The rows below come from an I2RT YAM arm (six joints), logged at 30 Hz.
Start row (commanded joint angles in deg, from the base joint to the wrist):
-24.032 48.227 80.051 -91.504 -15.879 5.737
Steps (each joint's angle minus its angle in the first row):
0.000 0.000 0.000 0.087 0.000 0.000
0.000 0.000 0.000 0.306 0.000 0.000
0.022 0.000 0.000 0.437 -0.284 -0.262
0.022 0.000 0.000 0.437 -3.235 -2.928
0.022 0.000 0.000 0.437 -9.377 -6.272
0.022 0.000 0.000 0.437 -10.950 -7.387
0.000 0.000 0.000 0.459 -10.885 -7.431
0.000 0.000 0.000 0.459 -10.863 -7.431
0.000 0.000 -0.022 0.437 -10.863 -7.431
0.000 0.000 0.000 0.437 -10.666 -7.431
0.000 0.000 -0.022 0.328 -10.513 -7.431
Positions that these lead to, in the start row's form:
-24.032 48.227 80.051 -91.417 -15.879 5.737
-24.032 48.227 80.051 -91.198 -15.879 5.737
-24.010 48.227 80.051 -91.067 -16.163 5.475
-24.010 48.227 80.051 -91.067 -19.114 2.809
-24.010 48.227 80.051 -91.067 -25.256 -0.535
-24.010 48.227 80.051 -91.067 -26.829 -1.650
-24.032 48.227 80.051 -91.045 -26.764 -1.694
-24.032 48.227 80.051 -91.045 -26.742 -1.694
-24.032 48.227 80.029 -91.067 -26.742 -1.694
-24.032 48.227 80.051 -91.067 -26.545 -1.694
-24.032 48.227 80.029 -91.176 -26.392 -1.694

